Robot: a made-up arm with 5 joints.
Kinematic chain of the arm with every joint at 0, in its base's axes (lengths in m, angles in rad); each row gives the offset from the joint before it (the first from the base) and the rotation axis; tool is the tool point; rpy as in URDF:
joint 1: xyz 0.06 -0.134 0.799 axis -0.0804 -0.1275 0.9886
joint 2: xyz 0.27 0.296 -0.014 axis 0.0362 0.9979 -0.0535
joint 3: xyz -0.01 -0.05 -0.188 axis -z
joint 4: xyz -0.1 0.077 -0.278 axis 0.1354 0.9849 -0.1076
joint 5: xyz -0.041 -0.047 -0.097 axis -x
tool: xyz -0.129 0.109 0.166 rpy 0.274 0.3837 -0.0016
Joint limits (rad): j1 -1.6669..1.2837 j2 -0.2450..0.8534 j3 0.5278..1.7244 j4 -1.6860..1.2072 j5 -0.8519..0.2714
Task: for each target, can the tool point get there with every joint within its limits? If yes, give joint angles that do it. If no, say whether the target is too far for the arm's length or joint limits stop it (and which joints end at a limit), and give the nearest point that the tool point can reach.
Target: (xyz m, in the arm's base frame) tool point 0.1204 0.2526 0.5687
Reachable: yes | joints 0.1326 0.7002 1.4940 0.9722 -0.5299
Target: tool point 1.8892 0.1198 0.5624
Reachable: no: too far | nearest point 0.7851 0.0073 0.3632 | short by 1.128 m
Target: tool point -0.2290 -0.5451 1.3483
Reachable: no: joint limits stop it (at a limit: joint 1, joint 2, joint 3, joint 5) | nearest point -0.3395 -0.1822 0.6591 | short by 0.787 m
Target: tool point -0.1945 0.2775 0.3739
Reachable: yes | joints 0.4704 0.3645 0.8477 -0.6365 -0.5018
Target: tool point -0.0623 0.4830 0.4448
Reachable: yes | joints 1.0359 -0.1317 1.6071 0.3780 -0.0541
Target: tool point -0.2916 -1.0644 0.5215
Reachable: no: joint limits stop it (at a limit: joint 1, joint 2, joint 3, joint 5) | nearest point -0.2908 -0.3443 0.4664 | short by 0.722 m
